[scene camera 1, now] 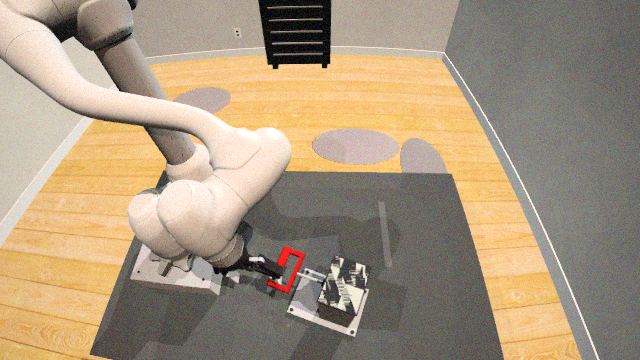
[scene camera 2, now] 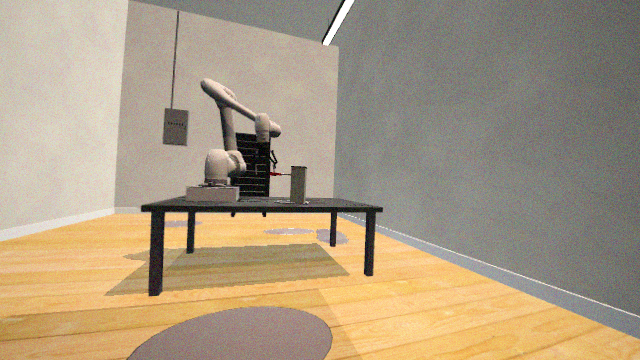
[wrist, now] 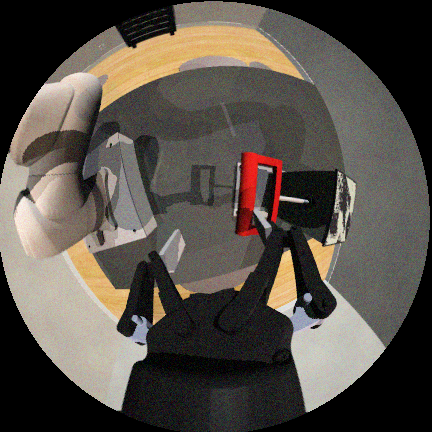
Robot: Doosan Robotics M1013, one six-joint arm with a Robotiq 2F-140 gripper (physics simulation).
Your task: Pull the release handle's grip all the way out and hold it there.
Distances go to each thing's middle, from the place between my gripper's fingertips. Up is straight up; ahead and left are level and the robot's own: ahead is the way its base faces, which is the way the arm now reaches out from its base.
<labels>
Now: the pale base plate point(scene camera 1: 304, 304) 20 cm below my hand, 20 cm ahead of it and 3 cm to the left of it.
</labels>
